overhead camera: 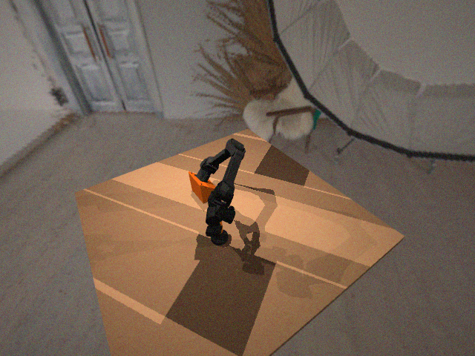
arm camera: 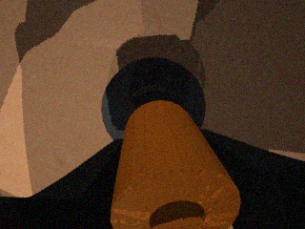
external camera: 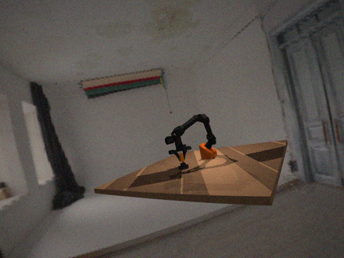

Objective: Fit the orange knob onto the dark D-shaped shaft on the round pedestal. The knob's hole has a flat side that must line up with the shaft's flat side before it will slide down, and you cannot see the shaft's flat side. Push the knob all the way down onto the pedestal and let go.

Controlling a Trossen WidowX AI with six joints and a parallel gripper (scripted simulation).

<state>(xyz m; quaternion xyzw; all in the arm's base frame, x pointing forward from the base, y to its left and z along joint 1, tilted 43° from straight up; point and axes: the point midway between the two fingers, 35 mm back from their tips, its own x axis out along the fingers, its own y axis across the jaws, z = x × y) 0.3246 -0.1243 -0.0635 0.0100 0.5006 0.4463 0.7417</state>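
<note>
Now: the orange knob 20 mm above my gripper tip. The rest, counted from my gripper tip: pedestal 40 mm below.
</note>
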